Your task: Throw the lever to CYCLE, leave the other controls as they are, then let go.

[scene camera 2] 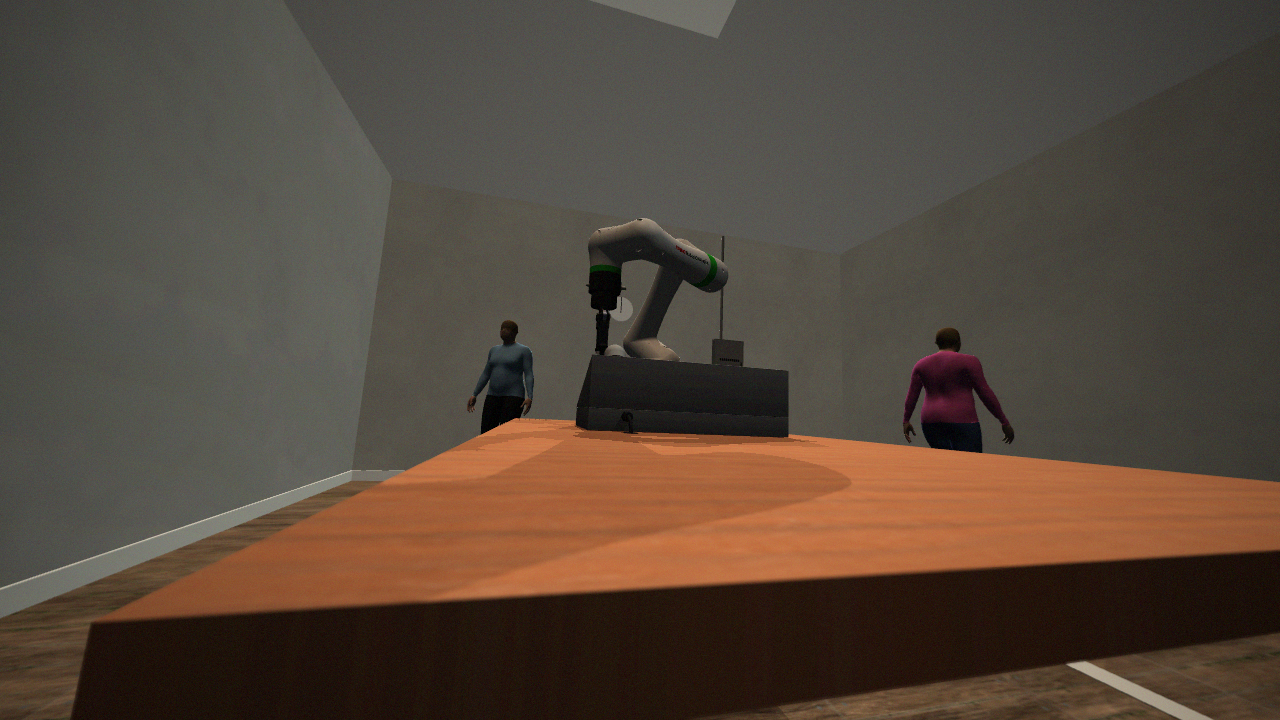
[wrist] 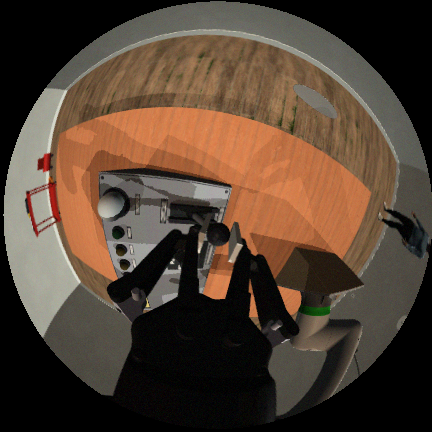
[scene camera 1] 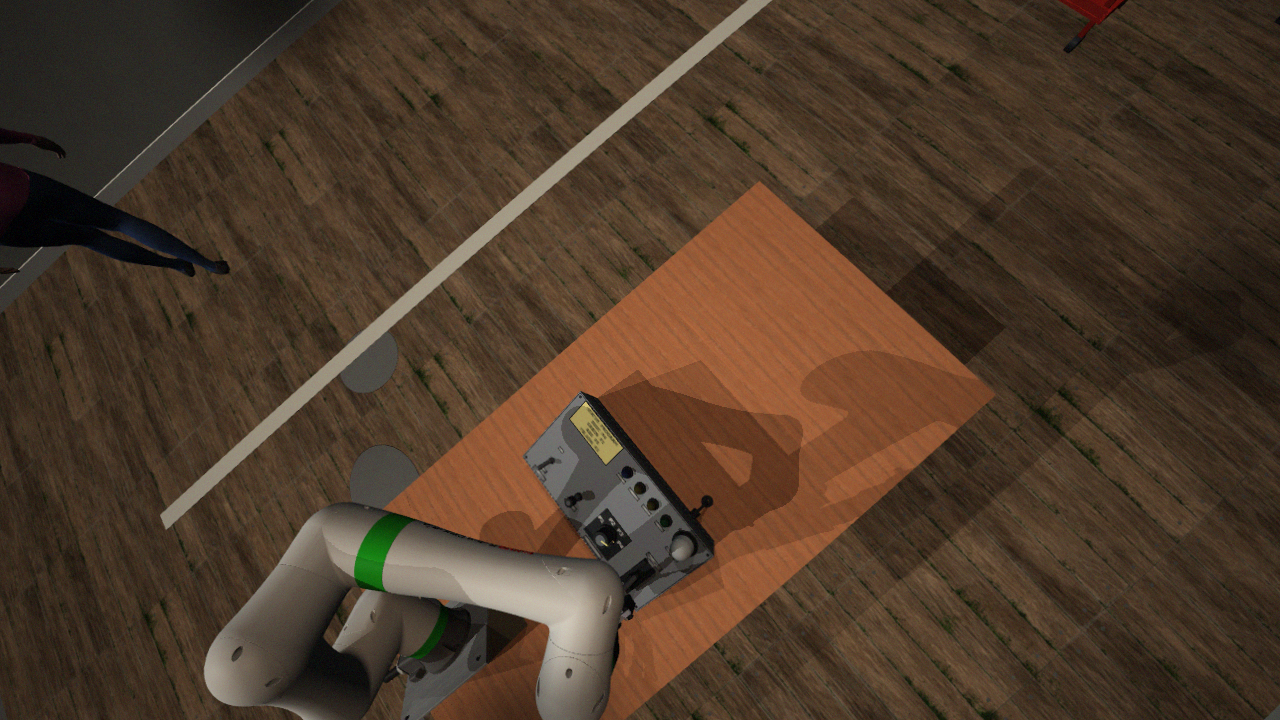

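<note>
The grey control box (scene camera 1: 559, 440) (scene camera 2: 684, 394) (wrist: 155, 240) stands on the table. Its lever (wrist: 199, 218) rises from a dark slot near one end of the panel and ends in a black ball knob (wrist: 218, 234). In the wrist view the lever leans toward the panel edge on the right. My gripper (wrist: 220, 224) (scene camera 2: 602, 347) is shut on the knob, with one pad on each side of it. The CYCLE marking cannot be read. In scene camera 1 the arm hides most of the gripper and the lever.
The panel also carries a pale round knob (scene camera 1: 682, 546) (wrist: 111, 204), a row of buttons (scene camera 1: 665, 521) (wrist: 118, 232), a rotary selector (scene camera 1: 606, 537) and a yellow label (scene camera 1: 596, 432). A black ball-ended part (scene camera 1: 706, 501) (scene camera 2: 627, 418) sticks out of the box's back side. Two people stand beyond the table (scene camera 1: 760, 268) (scene camera 2: 716, 537).
</note>
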